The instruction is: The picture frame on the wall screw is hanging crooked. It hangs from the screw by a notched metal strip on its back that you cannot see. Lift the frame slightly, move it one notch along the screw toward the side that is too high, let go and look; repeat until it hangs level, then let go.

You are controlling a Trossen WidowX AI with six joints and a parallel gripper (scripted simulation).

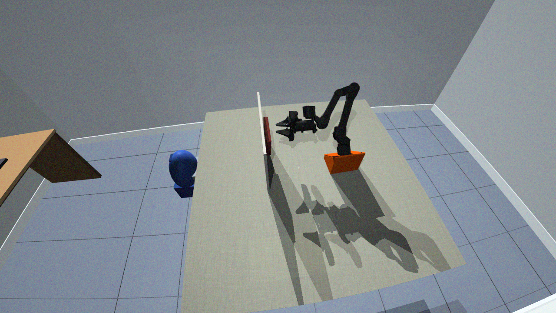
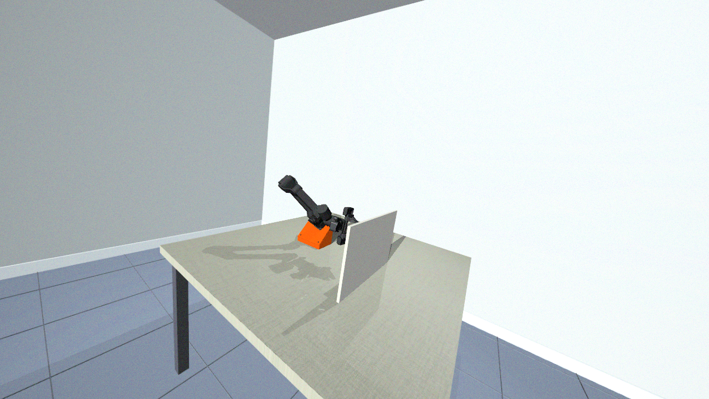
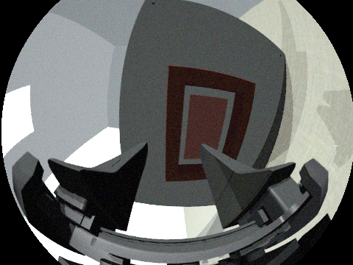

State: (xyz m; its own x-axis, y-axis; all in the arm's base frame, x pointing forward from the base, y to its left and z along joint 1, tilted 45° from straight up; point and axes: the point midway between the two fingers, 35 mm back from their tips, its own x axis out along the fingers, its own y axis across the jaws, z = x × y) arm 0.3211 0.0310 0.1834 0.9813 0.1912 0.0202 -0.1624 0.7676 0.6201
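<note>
Right now the dark red picture frame is 60 mm ahead of my gripper tip and 50 mm below it. The rest, counted from my gripper tip: white wall panel: 70 mm ahead, 60 mm below, 20 mm to the left.
</note>
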